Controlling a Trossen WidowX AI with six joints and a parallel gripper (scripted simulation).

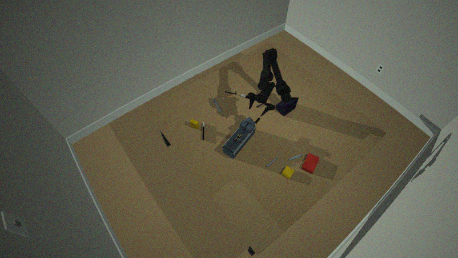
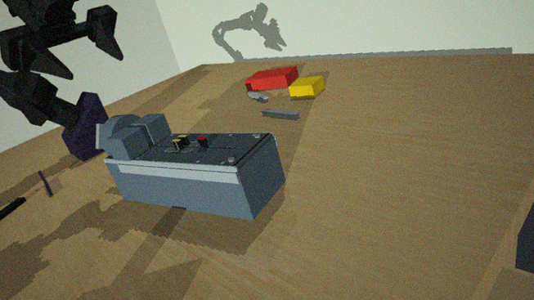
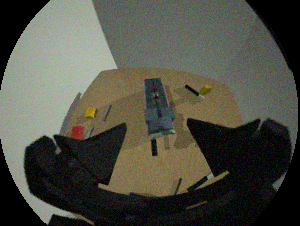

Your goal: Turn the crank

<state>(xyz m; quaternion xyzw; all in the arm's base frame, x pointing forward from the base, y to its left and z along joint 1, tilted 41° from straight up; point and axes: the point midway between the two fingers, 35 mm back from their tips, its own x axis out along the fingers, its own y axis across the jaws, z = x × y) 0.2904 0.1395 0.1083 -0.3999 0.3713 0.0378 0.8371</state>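
My gripper tip is now 130 mm above the dark crank handle, 40 mm past it and 10 mm to the left of it. Also, from my gripper tip: red pointer: 180 mm ahead, 120 mm below, 50 mm to the left; red block: 420 mm to the left, 190 mm below, 180 mm behind; grey bar: 330 mm to the right, 200 mm below, 110 mm ahead.
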